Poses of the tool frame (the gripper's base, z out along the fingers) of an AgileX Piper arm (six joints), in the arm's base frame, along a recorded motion.
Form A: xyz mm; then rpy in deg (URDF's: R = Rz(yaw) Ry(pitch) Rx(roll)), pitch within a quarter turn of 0, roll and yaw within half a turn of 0.
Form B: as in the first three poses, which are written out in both.
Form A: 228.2, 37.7, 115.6, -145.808, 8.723, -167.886
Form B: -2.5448, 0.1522, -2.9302, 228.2, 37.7, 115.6
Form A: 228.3, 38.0, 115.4, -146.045, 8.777, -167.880
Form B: -2.5490, 0.1532, -2.9301, 228.3, 38.0, 115.4
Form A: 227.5, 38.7, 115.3, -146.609, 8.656, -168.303
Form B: -2.5588, 0.1511, -2.9374, 227.5, 38.7, 115.3
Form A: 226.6, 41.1, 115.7, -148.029, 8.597, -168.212
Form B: -2.5836, 0.1500, -2.9359, 226.6, 41.1, 115.7
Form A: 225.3, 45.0, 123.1, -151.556, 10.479, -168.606
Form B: -2.6452, 0.1829, -2.9427, 225.3, 45.0, 123.1
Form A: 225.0, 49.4, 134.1, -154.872, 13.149, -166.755
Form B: -2.7030, 0.2295, -2.9104, 225.0, 49.4, 134.1
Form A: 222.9, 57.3, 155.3, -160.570, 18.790, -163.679
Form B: -2.8025, 0.3279, -2.8567, 222.9, 57.3, 155.3
